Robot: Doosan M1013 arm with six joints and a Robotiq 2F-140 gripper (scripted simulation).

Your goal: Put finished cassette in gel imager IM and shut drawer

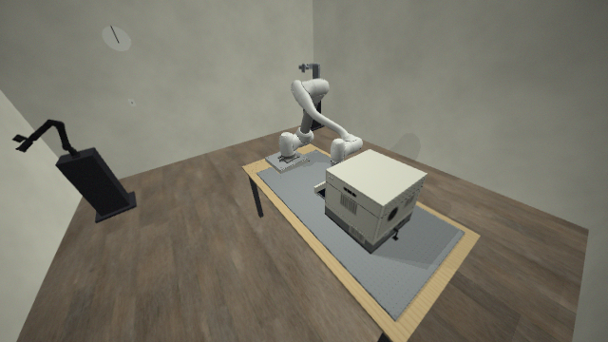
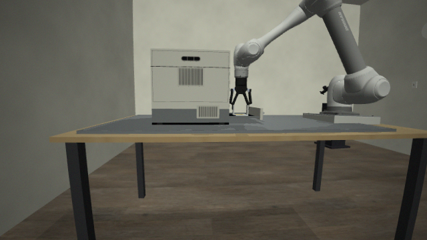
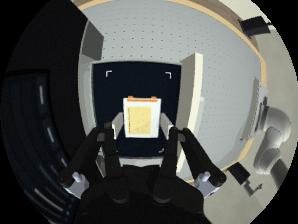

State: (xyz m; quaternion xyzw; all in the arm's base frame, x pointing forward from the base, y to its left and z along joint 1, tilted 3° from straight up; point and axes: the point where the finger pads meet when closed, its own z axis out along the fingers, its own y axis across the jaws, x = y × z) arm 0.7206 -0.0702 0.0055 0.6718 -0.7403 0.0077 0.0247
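Now: hand 1 cm to the left of the cassette FINISHED and 3 cm above it.
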